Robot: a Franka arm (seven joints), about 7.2 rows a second.
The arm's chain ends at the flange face. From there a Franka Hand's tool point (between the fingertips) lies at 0.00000 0.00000 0.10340 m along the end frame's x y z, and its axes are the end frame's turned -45 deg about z.
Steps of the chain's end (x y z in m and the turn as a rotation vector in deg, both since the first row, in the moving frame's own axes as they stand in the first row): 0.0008, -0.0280, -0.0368, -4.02, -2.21, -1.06; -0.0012, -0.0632, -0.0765, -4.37, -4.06, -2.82; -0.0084, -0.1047, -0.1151, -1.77, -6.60, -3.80; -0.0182, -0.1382, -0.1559, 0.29, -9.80, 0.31; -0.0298, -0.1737, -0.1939, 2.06, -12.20, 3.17; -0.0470, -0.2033, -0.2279, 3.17, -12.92, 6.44
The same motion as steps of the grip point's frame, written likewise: 0.0124, -0.0169, -0.0371, -1.28, -4.41, -1.06; 0.0331, -0.0449, -0.0771, -0.22, -5.96, -2.82; 0.0572, -0.0858, -0.1158, 3.42, -5.92, -3.80; 0.0728, -0.1234, -0.1574, 7.13, -6.72, 0.31; 0.0894, -0.1623, -0.1963, 10.08, -7.17, 3.17; 0.0994, -0.1980, -0.2307, 11.38, -6.89, 6.44
